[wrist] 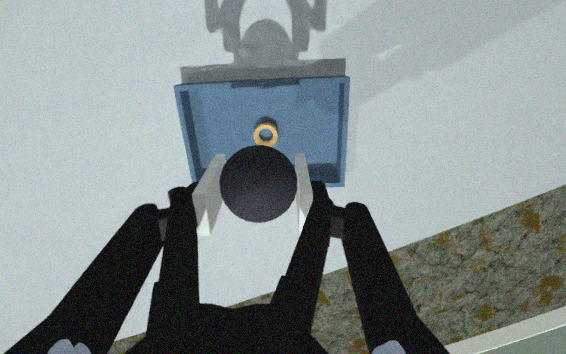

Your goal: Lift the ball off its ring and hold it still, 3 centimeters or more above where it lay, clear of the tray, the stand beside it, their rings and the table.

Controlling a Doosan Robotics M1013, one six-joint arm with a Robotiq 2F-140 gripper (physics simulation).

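Frame: origin at the arm's base, x ahead, y right, z down, level; metres.
Seen in the pictures: gripper, fingertip midpoint: (260,170).
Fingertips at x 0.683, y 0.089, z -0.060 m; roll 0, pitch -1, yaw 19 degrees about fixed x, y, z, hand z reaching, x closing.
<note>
A point is followed by its place in that frame.
A dark, nearly black ball (258,184) @[x 0.689, y 0.080, z -0.110 m] is held between the two pale finger pads of my gripper (260,170) @[x 0.683, y 0.089, z -0.060 m], which is shut on it. The ball hangs in the air, well above the blue tray (220,107) @[x 0.641, y 0.040, z 0.053 m], and covers part of the tray's near side in this view. An orange ring (258,141) @[x 0.670, y 0.092, z 0.044 m] stands on the tray floor, with its opening showing and the ball apart from it. The stand named in the task does not show in the wrist view.
The tray lies on a pale table top (90,125) @[x 0.472, y 0.003, z 0.057 m]. Shadows of the gripper and ball fall on the table beyond the tray's far wall. A mottled grey and brown stone-like surface (480,255) lies past the table's edge at the lower right.
</note>
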